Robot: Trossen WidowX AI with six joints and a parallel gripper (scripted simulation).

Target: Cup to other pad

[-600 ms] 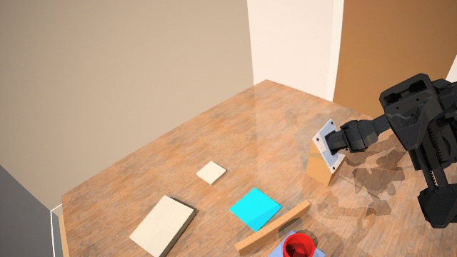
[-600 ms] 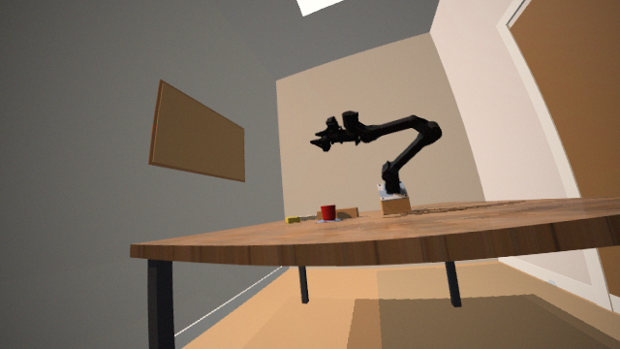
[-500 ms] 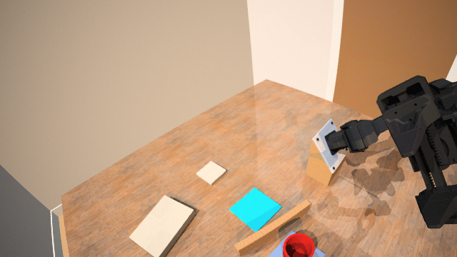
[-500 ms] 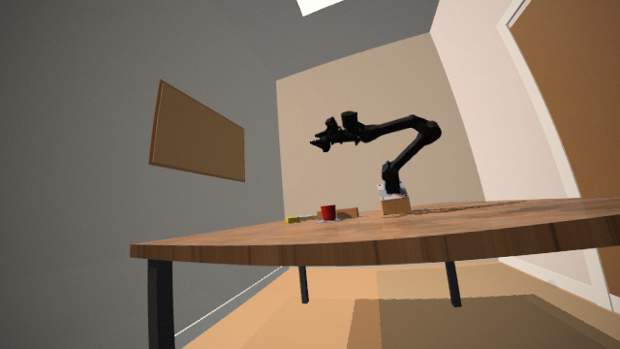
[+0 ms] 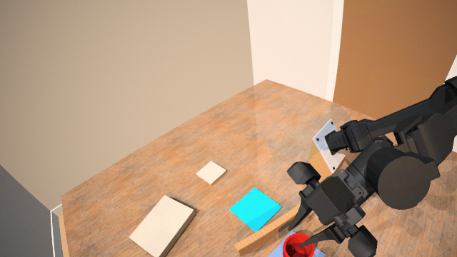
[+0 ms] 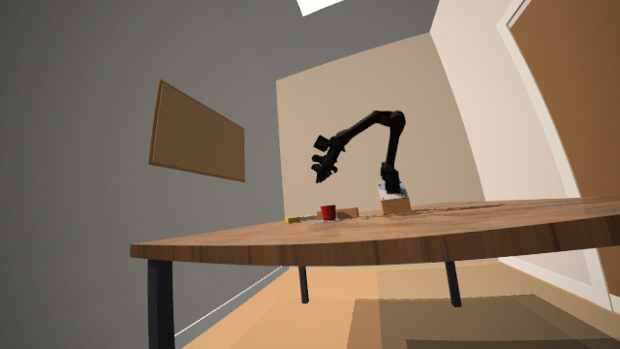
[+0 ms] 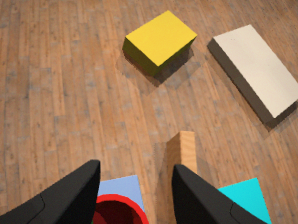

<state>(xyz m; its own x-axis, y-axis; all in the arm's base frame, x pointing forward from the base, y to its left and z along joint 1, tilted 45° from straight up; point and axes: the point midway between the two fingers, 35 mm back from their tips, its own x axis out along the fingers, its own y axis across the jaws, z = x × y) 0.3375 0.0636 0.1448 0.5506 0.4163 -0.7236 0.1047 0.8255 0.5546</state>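
Right now the cup is 40 mm behind my gripper tip and 160 mm below it. Round my gripper tip: light blue pad: 40 mm behind, 210 mm below; then wooden bar: 50 mm behind, 90 mm to the right, 180 mm below; then blue marble: 40 mm behind, 10 mm to the left, 180 mm below.
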